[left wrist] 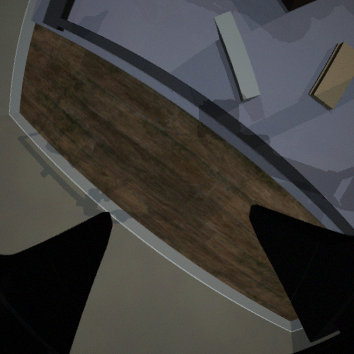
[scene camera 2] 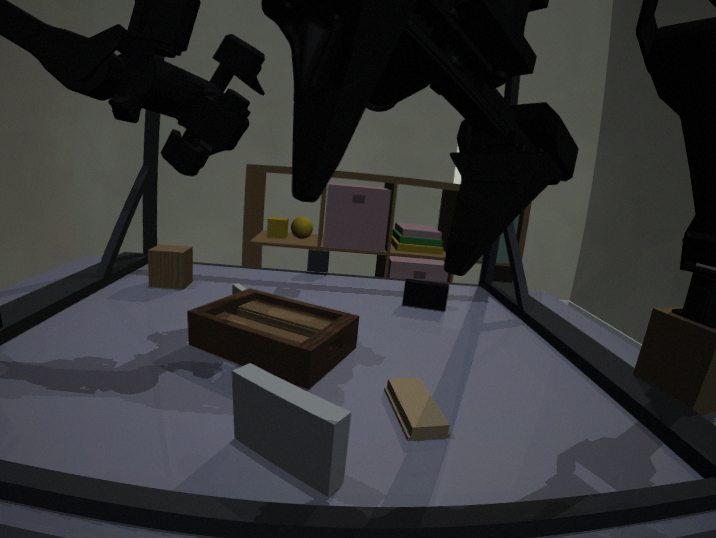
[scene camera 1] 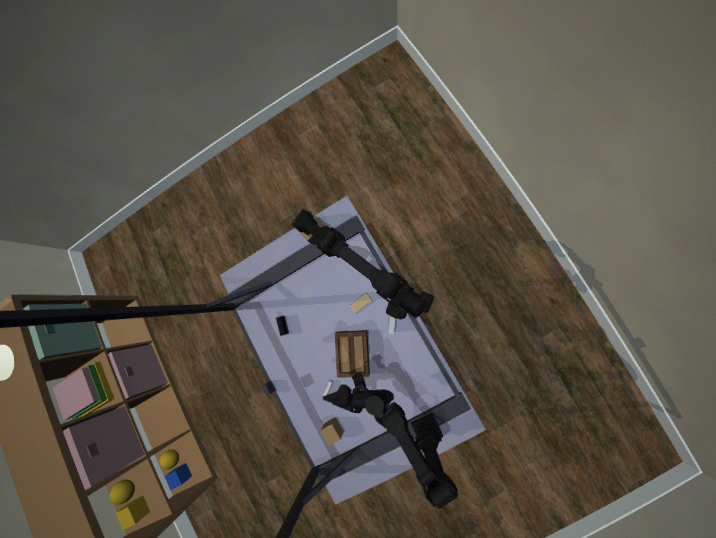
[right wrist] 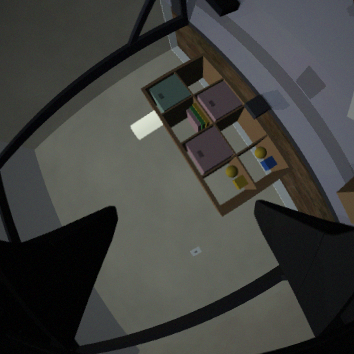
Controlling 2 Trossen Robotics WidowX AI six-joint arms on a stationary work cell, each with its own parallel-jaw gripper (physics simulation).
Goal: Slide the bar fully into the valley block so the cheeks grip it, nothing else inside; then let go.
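Where they show: left gripper, fingertip midpoint: (left wrist: 181,215) (scene camera 2: 393,244); right gripper, fingertip midpoint: (scene camera 1: 327,400) (right wrist: 185,210); left arm's base, origin of the base link: (scene camera 2: 702,318); right arm's base, origin of the base link: (scene camera 1: 427,430).
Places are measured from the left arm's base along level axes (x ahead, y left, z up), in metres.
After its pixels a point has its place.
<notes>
A dark brown wooden block (scene camera 1: 351,333) @[x 0.472, y -0.188, z -0.071 m] (scene camera 2: 248,350) @[x 0.577, y -0.191, z -0.097 m] stands mid-table, with lighter strips and channels inside; it looks like the valley block. Its channels show no bar that I can make out. A pale grey slab (scene camera 1: 392,325) @[x 0.565, y -0.029, z -0.048 m] (scene camera 2: 283,425) @[x 0.554, y -0.004, z -0.074 m] (left wrist: 237,57) @[x 0.548, y -0.011, z -0.048 m] stands on its narrow edge, apart from the block. A flat tan piece (scene camera 1: 361,303) @[x 0.403, y -0.070, z -0.107 m] (scene camera 2: 417,404) @[x 0.403, y -0.064, z -0.106 m] (left wrist: 334,77) @[x 0.406, y -0.064, z -0.106 m] with a thin lip lies nearby. I cannot tell which is the bar. My left gripper (scene camera 1: 413,311) (scene camera 2: 382,234) @[x 0.528, y 0.116, z 0.100 m] (left wrist: 181,215) @[x 0.528, y 0.116, z 0.100 m] is open and empty above the table's edge near the slab. My right gripper (scene camera 1: 343,388) (scene camera 2: 224,130) (right wrist: 185,210) @[x 0.591, y -0.350, z 0.194 m] is open and empty, raised near the block.
A wooden cube (scene camera 1: 331,431) @[x 0.723, y -0.534, z -0.047 m] (scene camera 2: 170,267) @[x 0.726, y -0.517, z -0.079 m] stands near one table corner. A black block (scene camera 1: 282,325) @[x 0.232, y -0.405, z -0.074 m] (scene camera 2: 426,295) @[x 0.230, y -0.405, z -0.095 m] stands along the far side in scene camera 2. Another pale piece (scene camera 1: 328,388) @[x 0.582, y -0.439, z -0.098 m] (scene camera 2: 238,288) @[x 0.589, y -0.449, z -0.098 m] is behind the brown block there. Dark frame bars edge the table.
</notes>
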